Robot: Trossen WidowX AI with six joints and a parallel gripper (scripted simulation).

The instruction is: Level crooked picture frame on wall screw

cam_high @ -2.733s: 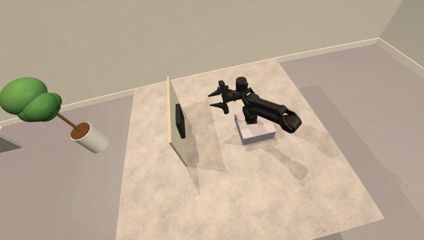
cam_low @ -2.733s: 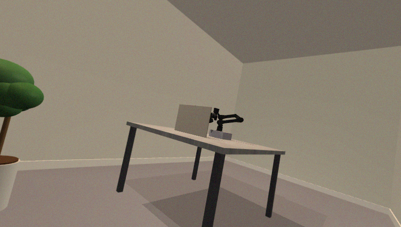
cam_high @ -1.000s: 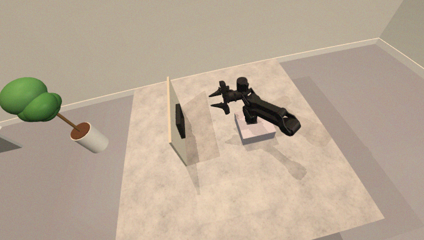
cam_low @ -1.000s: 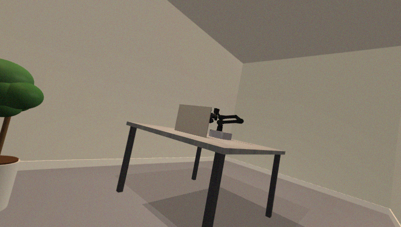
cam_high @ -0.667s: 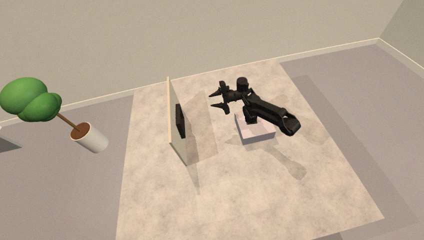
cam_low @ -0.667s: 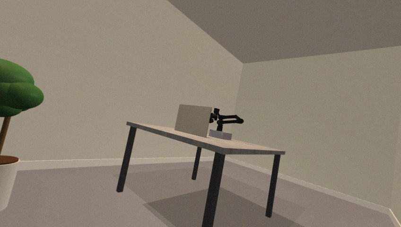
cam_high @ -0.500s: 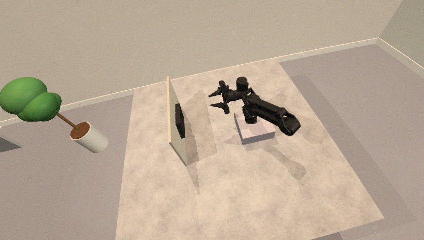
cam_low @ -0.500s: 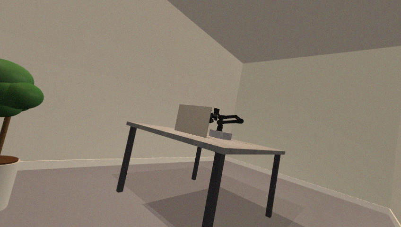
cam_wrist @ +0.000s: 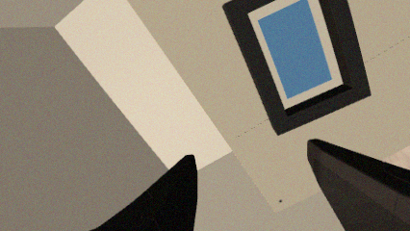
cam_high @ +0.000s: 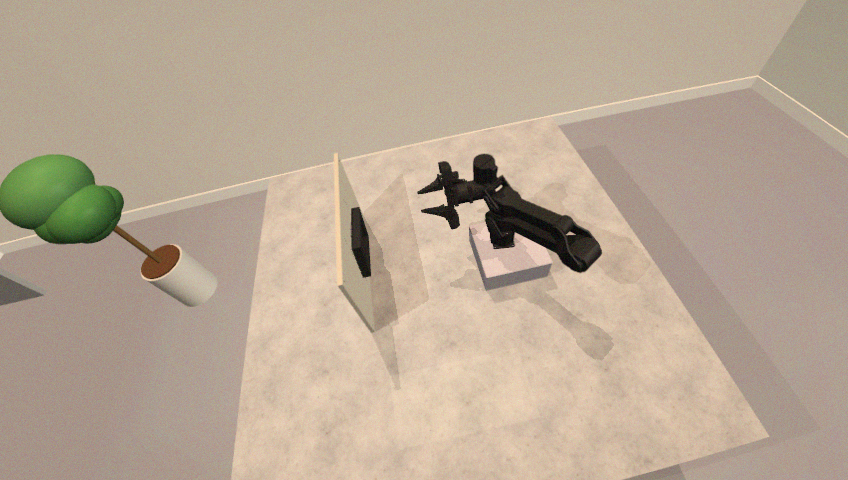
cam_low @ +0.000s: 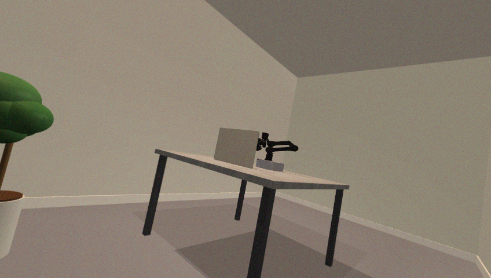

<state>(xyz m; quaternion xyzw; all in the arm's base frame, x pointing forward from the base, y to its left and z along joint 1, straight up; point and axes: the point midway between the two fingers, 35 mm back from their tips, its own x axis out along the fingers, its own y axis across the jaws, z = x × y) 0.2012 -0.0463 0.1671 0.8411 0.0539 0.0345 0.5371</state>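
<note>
The picture frame lies 200 mm ahead of my gripper tip, 50 mm to the left of it and 90 mm below it. Round my gripper tip: wall panel 210 mm ahead, 40 mm to the left, 100 mm below.
</note>
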